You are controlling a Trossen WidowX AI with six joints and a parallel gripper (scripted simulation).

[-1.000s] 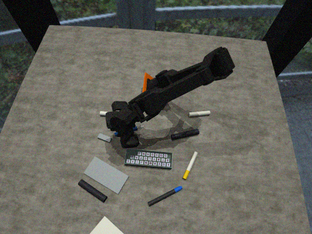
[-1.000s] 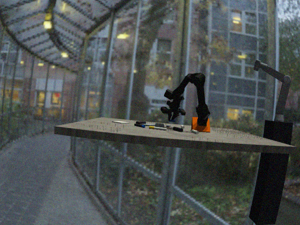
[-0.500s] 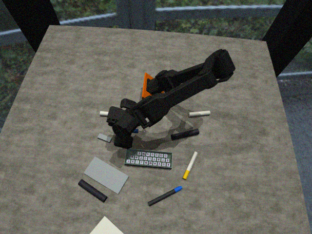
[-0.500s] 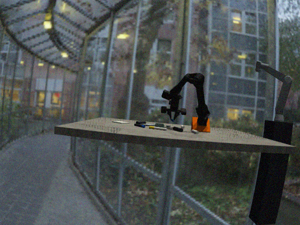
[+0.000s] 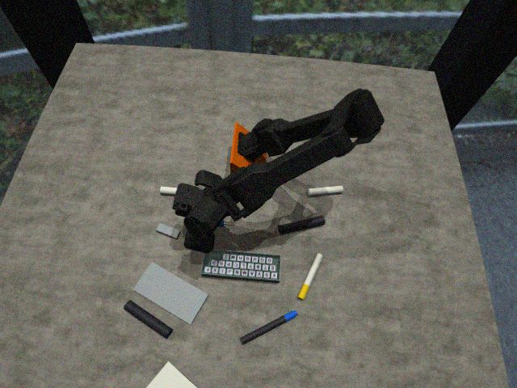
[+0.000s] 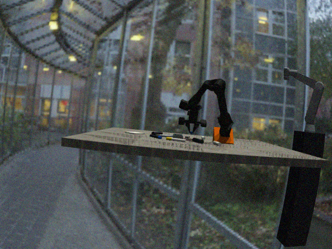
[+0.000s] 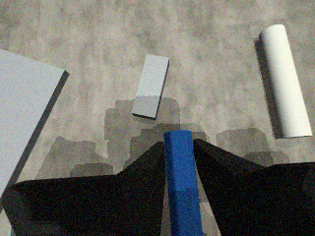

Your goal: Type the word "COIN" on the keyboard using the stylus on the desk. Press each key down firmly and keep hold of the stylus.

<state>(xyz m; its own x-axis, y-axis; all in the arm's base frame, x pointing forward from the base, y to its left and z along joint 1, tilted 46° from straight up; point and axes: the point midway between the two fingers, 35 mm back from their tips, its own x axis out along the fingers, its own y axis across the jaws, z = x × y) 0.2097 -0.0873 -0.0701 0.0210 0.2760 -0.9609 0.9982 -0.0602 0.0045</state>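
My gripper tip is 70 mm to the right of the blue stylus. From my gripper tip the other things lie so: stylus tip (100 mm to the left); then grey flat pad (170 mm ahead, 30 mm to the right, 40 mm below); then grey block (20 mm ahead, 60 mm to the right, 40 mm below).
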